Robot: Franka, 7 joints.
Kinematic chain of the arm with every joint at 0, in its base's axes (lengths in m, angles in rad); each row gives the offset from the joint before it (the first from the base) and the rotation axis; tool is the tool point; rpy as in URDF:
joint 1: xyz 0 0 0.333 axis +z
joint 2: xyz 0 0 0 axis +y
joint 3: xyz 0 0 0.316 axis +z
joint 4: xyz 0.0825 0 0 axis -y
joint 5: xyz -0.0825 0 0.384 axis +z
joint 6: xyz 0 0 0 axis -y
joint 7: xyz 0.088 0 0 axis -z
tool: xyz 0 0 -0.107 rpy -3.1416 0 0
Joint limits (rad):
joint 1: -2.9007..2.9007
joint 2: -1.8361..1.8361
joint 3: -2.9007..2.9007
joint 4: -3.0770..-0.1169
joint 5: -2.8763..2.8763
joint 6: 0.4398..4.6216
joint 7: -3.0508..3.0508
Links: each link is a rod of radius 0.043 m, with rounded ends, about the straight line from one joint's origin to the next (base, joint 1, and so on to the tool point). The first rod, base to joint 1, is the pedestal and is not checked.
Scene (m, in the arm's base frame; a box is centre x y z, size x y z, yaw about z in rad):
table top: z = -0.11
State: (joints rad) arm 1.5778 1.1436 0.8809 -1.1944 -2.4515 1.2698 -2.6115
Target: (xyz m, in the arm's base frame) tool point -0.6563 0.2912 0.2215
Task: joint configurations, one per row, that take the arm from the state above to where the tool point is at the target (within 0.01 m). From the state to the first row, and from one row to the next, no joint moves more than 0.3 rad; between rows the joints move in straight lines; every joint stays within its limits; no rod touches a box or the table.
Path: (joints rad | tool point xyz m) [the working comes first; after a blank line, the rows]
Joints at the target: 2.0798 1.2070 1.1062 -1.5619 -2.4231 1.3208 -2.6115
Straight joint move there: clear.

1: 1.8288 1.1753 0.9935 -1.3781 -2.4373 1.2953 -2.6115 | -0.5134 0.5461 0.2499
2: 2.0798 1.2070 1.1062 -1.5619 -2.4231 1.3208 -2.6115 | -0.6563 0.2912 0.2215

